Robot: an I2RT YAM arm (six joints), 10 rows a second.
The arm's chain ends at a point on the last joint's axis. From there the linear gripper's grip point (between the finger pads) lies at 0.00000 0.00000 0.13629 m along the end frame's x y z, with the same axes.
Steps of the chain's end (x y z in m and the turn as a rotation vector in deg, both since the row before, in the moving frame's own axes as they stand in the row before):
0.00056 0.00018 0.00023 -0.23 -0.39 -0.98
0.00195 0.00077 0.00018 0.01 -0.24 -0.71
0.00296 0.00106 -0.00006 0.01 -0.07 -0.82
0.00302 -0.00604 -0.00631 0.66 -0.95 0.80
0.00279 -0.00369 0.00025 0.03 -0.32 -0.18
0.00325 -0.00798 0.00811 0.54 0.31 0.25
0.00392 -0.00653 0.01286 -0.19 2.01 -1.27
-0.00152 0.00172 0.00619 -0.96 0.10 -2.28
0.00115 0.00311 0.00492 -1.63 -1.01 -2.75
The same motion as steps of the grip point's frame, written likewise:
-0.00036 0.00074 0.00023 -0.23 -0.39 -0.98
0.00138 0.00075 0.00018 0.01 -0.24 -0.71
0.00279 0.00104 -0.00006 0.01 -0.07 -0.82
0.00077 -0.00763 -0.00634 0.66 -0.95 0.80
0.00203 -0.00376 0.00025 0.03 -0.32 -0.18
0.00399 -0.00926 0.00810 0.54 0.31 0.25
0.00870 -0.00613 0.01278 -0.19 2.01 -1.27
-0.00124 0.00400 0.00617 -0.96 0.10 -2.28
-0.00116 0.00704 0.00484 -1.63 -1.01 -2.75

